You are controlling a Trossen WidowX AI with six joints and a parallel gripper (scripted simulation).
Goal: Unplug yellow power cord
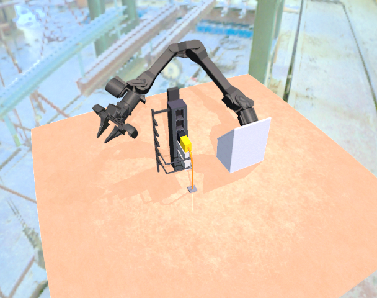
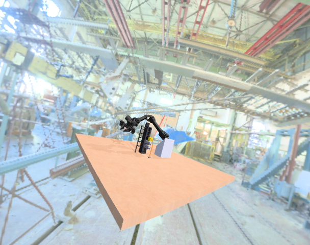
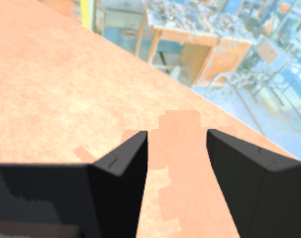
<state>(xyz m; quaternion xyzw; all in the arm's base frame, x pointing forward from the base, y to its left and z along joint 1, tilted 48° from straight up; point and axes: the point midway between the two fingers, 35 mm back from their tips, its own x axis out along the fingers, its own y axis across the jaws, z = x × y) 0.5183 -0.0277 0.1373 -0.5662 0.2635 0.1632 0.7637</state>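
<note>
My gripper tip is now 27 cm past the yellow plug, 10 cm to the right of it and 1 cm above it.
</note>
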